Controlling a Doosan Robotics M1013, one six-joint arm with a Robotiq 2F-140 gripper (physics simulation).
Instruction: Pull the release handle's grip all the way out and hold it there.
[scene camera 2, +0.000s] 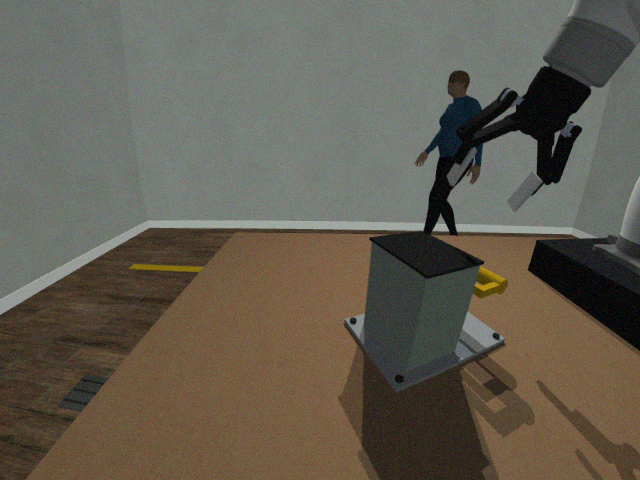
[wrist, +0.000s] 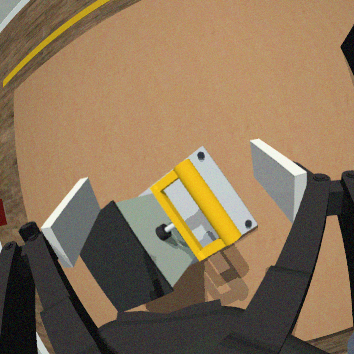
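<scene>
The release handle's yellow grip is a rectangular frame with a thick outer bar, on the side of a pale green box with a black top. In the scene view the box hides part of the grip. The box stands on a light grey plate with dark bolts. A short white rod with a black end shows beside the grip's inner bar. My gripper is wide open and empty, high above the box and grip, touching neither. In the wrist view the grip lies between the two pads.
The box stands on a brown table top. The black robot pedestal is at the table's right side in the scene view. A person in a blue top is behind the table. A yellow line marks the floor.
</scene>
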